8 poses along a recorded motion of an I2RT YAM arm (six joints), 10 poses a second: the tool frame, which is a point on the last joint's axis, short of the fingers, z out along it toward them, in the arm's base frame.
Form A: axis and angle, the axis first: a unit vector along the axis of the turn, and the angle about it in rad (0 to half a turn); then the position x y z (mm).
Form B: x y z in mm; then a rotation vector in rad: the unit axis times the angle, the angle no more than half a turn. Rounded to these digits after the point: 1 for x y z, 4 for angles.
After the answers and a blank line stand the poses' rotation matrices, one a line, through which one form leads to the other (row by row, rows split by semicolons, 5 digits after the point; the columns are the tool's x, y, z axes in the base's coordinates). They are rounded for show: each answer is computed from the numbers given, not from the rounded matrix.
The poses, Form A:
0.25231 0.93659 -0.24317 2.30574 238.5 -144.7 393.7
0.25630 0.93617 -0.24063 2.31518 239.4 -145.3 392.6
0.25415 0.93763 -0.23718 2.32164 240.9 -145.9 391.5
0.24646 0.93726 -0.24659 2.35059 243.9 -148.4 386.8
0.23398 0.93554 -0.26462 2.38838 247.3 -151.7 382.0
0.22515 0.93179 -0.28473 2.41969 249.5 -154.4 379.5
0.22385 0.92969 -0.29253 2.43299 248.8 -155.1 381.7
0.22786 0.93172 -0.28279 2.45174 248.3 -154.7 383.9
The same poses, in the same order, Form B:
238.5 -144.7 393.7 0.5818 2.1595 -0.5607
239.4 -145.3 392.6 0.5934 2.1674 -0.5571
240.9 -145.9 391.5 0.5900 2.1768 -0.5506
243.9 -148.4 386.8 0.5793 2.2031 -0.5796
247.3 -151.7 382.0 0.5588 2.2344 -0.6320
249.5 -154.4 379.5 0.5448 2.2546 -0.6890
248.8 -155.1 381.7 0.5446 2.2619 -0.7117
248.3 -154.7 383.9 0.5587 2.2843 -0.6933

-0.56420 0.57517 0.59233; 0.21437 0.79487 -0.56765; -0.79732 -0.19329 -0.57176
-0.56732 0.57949 0.58510; 0.22552 0.79267 -0.56640; -0.79201 -0.18938 -0.58039
-0.57359 0.57429 0.58411; 0.22747 0.79670 -0.55993; -0.78692 -0.18830 -0.58762
-0.59968 0.56876 0.56294; 0.21808 0.79299 -0.56887; -0.76995 -0.21838 -0.59957
-0.63481 0.55958 0.53281; 0.19758 0.78421 -0.58819; -0.74698 -0.26812 -0.60839
-0.66181 0.55541 0.50352; 0.17910 0.76934 -0.61322; -0.72796 -0.31566 -0.60863
-0.67112 0.55649 0.48981; 0.17575 0.76130 -0.62413; -0.72022 -0.33278 -0.60873
-0.67937 0.55604 0.47883; 0.19609 0.76638 -0.61173; -0.70711 -0.32170 -0.62968

